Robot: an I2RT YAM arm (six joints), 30 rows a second.
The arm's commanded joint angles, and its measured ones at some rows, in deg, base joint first. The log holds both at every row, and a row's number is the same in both.
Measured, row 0:
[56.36 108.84 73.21 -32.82 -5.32 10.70]
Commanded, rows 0 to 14:
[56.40 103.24 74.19 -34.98 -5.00 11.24]
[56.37 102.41 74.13 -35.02 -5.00 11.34]
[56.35 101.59 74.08 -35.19 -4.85 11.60]
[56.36 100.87 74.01 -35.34 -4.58 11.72]
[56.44 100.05 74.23 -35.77 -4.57 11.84]
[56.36 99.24 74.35 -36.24 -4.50 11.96]
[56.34 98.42 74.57 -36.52 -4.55 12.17]
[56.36 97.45 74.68 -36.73 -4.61 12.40]
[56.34 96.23 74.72 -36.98 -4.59 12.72]
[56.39 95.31 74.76 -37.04 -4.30 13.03]
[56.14 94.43 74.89 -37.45 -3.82 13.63]
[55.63 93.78 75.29 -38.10 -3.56 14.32]
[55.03 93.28 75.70 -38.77 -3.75 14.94]
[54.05 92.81 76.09 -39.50 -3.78 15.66]
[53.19 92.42 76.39 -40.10 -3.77 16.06]
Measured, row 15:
[55.33 94.91 73.93 -36.49 -4.75 13.61]
